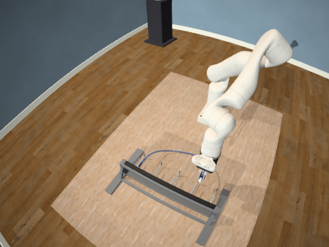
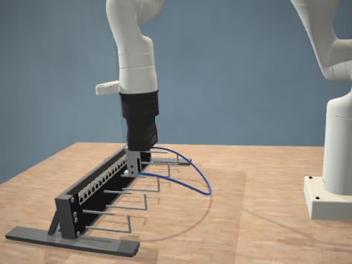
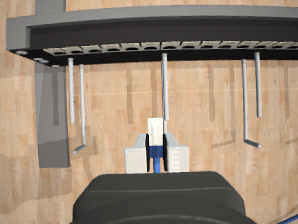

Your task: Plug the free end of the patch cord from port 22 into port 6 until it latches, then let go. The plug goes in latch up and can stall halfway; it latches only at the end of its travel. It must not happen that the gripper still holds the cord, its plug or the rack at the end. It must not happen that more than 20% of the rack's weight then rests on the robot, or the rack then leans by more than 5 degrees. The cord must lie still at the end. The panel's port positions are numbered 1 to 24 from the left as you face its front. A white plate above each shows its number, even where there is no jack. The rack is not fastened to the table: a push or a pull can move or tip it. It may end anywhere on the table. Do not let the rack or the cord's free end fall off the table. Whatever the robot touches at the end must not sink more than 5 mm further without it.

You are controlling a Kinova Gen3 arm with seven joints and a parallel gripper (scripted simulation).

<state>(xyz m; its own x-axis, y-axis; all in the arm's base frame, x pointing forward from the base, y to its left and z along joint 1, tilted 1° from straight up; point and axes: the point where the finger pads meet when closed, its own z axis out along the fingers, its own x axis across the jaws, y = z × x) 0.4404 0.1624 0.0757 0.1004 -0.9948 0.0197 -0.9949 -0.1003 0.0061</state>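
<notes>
Now: hand 1 cm short of the white plug and 1 cm above it.
</notes>
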